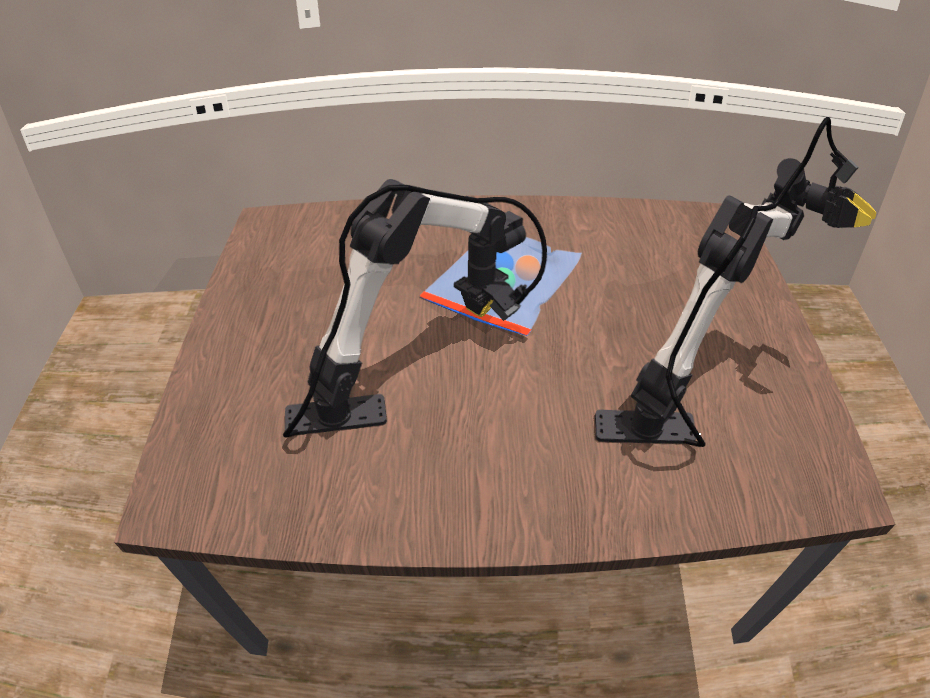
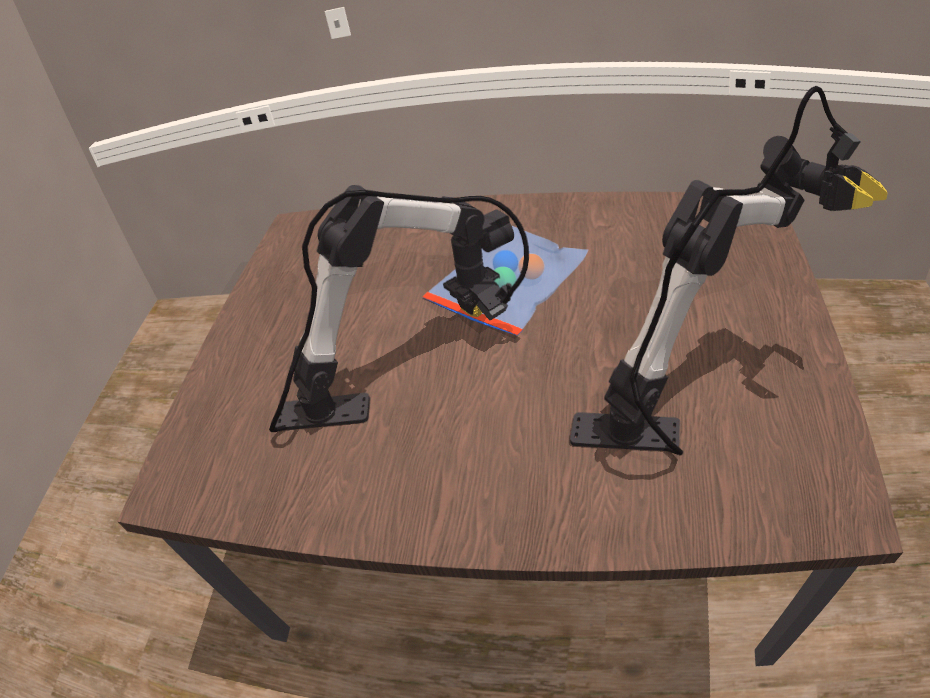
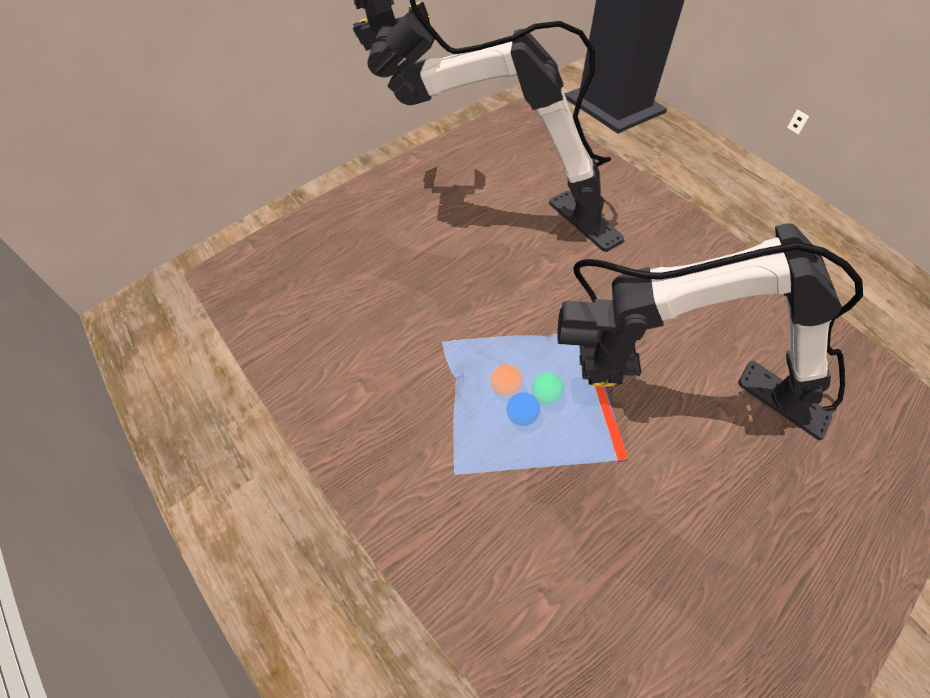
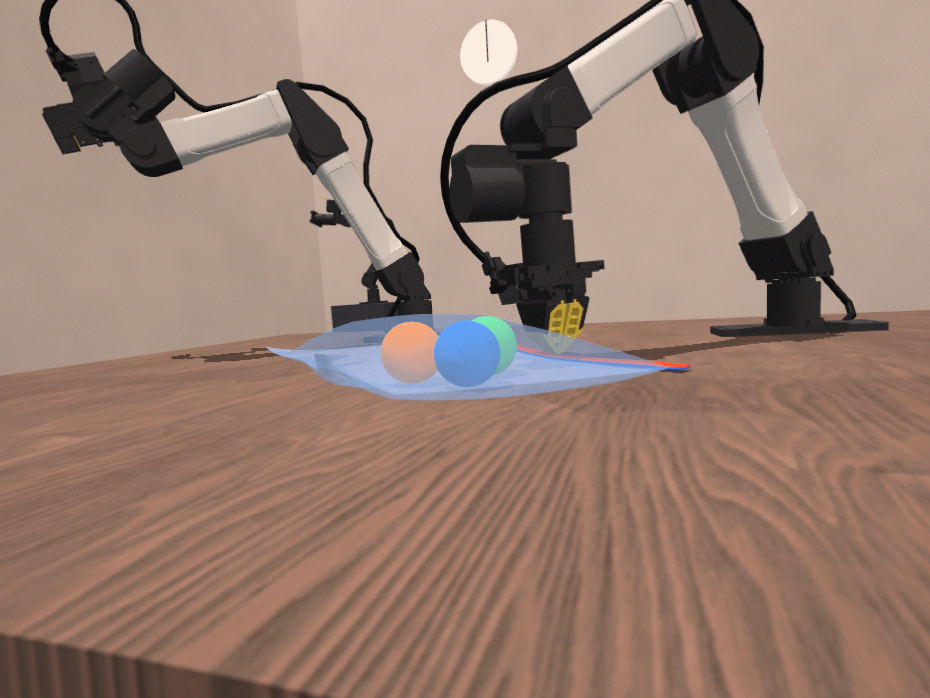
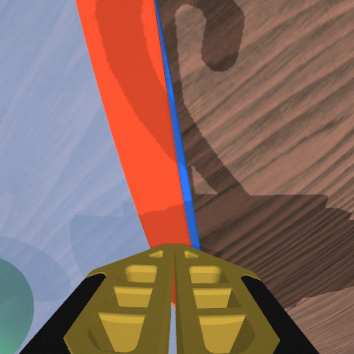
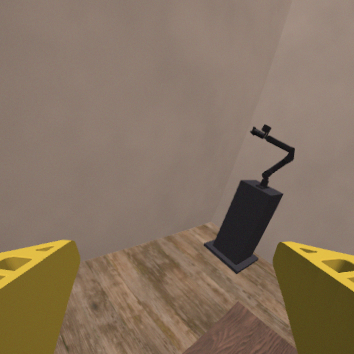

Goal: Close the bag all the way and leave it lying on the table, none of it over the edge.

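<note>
The translucent blue bag (image 1: 559, 270) (image 2: 561, 262) (image 3: 488, 447) (image 4: 360, 375) (image 5: 50, 125) lies on the table with orange (image 3: 506, 380) (image 4: 409, 351), blue (image 3: 522, 409) (image 4: 466, 353) and green (image 3: 547, 388) (image 5: 12, 305) balls inside. A red strip (image 1: 443, 302) (image 3: 614, 435) (image 5: 130, 140) runs along its mouth. A thin blue strip (image 5: 181, 170) shows beside the red one, along its outer edge. My left gripper (image 3: 603, 384) (image 4: 558, 349) (image 5: 173, 252) is shut, nothing held, tips down at or just above the red strip; contact is unclear. My right gripper (image 2: 879, 198) (image 6: 176, 252) is open, raised far from the bag.
The wooden table (image 1: 480, 480) (image 3: 563, 586) carries both arm bases (image 1: 368, 411) (image 1: 608, 426). The bag lies wholly inside the table's edges. A dark pedestal (image 3: 631, 60) (image 6: 247, 220) stands on the floor beyond the table.
</note>
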